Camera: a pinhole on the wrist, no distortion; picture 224 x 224 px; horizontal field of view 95.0 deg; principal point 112.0 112.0 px. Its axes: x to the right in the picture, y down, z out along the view. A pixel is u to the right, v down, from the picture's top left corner.
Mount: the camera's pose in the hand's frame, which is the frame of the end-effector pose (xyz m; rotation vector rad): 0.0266 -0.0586 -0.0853 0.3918 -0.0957 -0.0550
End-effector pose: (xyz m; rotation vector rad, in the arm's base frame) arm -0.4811 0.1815 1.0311 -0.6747 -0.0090 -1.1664
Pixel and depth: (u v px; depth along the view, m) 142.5 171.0 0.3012
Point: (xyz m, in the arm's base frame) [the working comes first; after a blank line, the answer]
In the camera's frame: 0.0895 0.1732 0.3012

-0.3719 0.2320 1.2852
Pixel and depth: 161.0 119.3 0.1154
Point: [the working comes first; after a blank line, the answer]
In the camera's frame: 0.0551 0.0082 0.1154

-0.5262 0.1151 1.1258
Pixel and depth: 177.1 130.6 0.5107
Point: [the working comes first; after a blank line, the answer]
In the camera's frame: 0.3239 0.0926 0.5107

-0.3695 0.1081 1.5852
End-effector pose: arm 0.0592 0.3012 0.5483 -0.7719 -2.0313 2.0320
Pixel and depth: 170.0 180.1 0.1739
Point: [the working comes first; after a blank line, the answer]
In the camera's frame: 0.0983 0.1154 0.1739

-0.0999 0.2418 0.5386
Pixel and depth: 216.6 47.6 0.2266
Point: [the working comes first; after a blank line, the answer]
In the camera's frame: 0.2310 -0.1422 0.2266

-0.2454 0.3473 0.7719
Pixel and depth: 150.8 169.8 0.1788
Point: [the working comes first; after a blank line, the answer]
In the camera's frame: 0.0676 0.1007 0.1788

-0.0745 0.2312 0.5592
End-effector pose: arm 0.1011 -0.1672 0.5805 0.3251 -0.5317 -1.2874
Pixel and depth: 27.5 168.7 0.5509
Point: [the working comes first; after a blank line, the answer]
In the camera's frame: -0.4536 0.3044 0.5509

-0.2202 0.3299 0.9329
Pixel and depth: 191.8 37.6 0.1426
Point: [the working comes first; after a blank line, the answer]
In the camera's frame: 0.1109 -0.1034 0.1426

-0.0622 -0.3363 0.5053
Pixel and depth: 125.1 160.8 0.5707
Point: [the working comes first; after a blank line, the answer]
In the camera's frame: 0.0728 0.2714 0.5707

-0.2129 -0.1879 1.0349
